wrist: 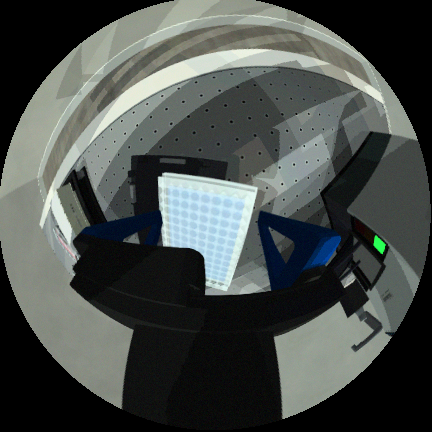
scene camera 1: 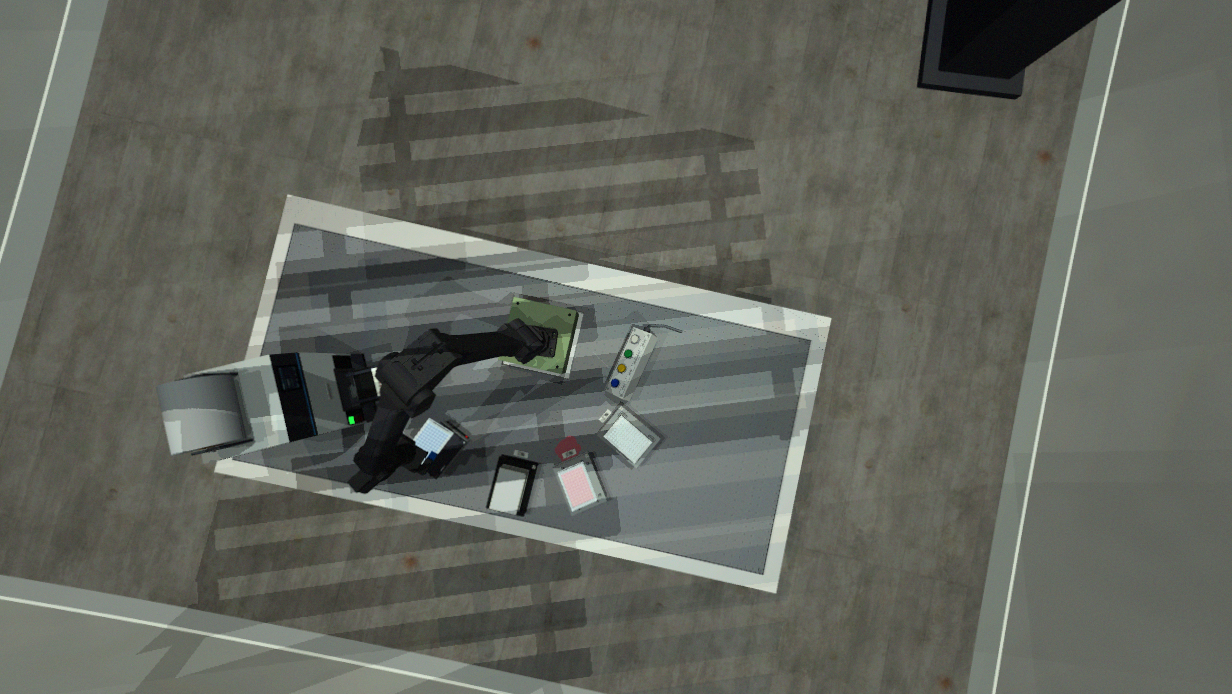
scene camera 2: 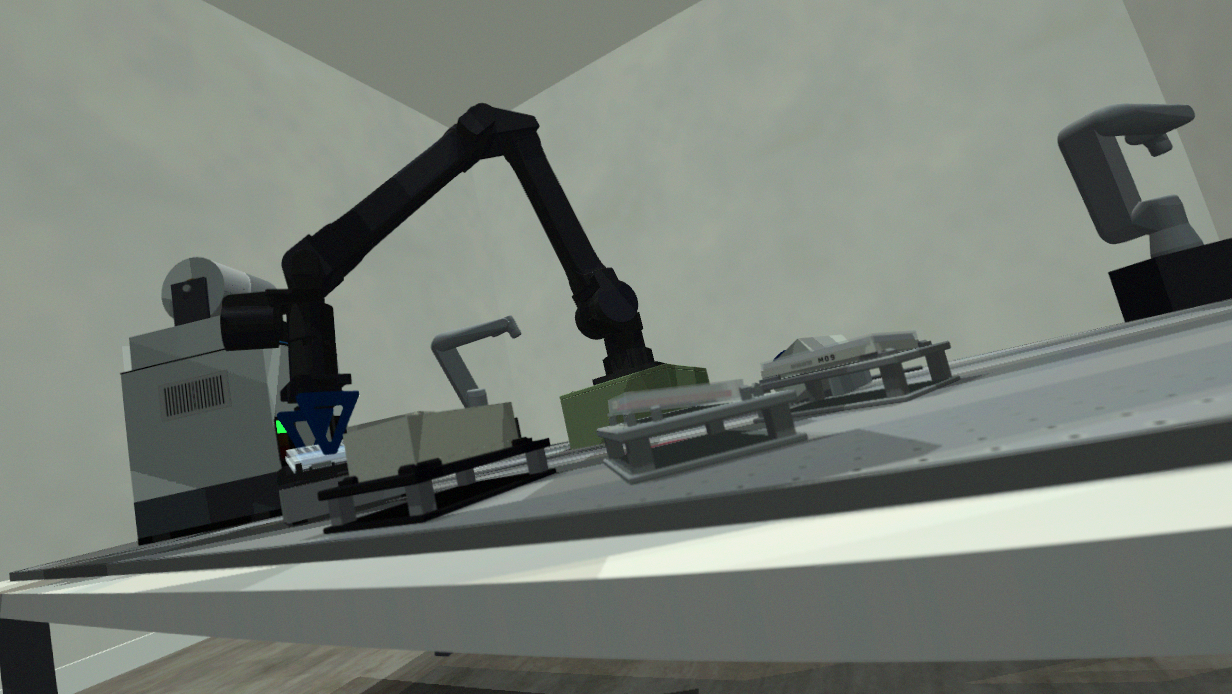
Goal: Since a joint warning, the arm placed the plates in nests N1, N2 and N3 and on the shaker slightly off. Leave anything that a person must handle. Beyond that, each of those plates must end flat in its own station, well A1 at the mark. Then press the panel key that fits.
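A plate with pale blue wells [scene camera 1: 437, 435] [wrist: 207, 225] lies skewed on the dark shaker [scene camera 1: 451, 450] [wrist: 145, 175], overhanging it in the wrist view. My gripper [wrist: 209, 216] is open and empty, its blue fingers on either side of this plate; contact cannot be told. A pink-welled plate [scene camera 1: 579, 485] [scene camera 2: 672, 397] lies on a light nest [scene camera 2: 620, 461]. A whitish plate [scene camera 1: 629, 437] [scene camera 2: 836, 353] lies on another light nest [scene camera 2: 941, 360]. A tall pale block-like piece [scene camera 1: 510, 489] [scene camera 2: 465, 431] sits in a black nest [scene camera 1: 527, 475] [scene camera 2: 539, 450]. The key panel [scene camera 1: 630, 362] has white, green, yellow and blue keys. A1 marks are unreadable.
A large grey machine [scene camera 1: 258, 400] [scene camera 2: 202, 431] with a green light stands close beside the gripper. The arm rises from a green base block [scene camera 1: 560, 323] [scene camera 2: 586, 413]. A red patch [scene camera 1: 567, 446] lies by the pink plate's nest. A cable leaves the panel's far end.
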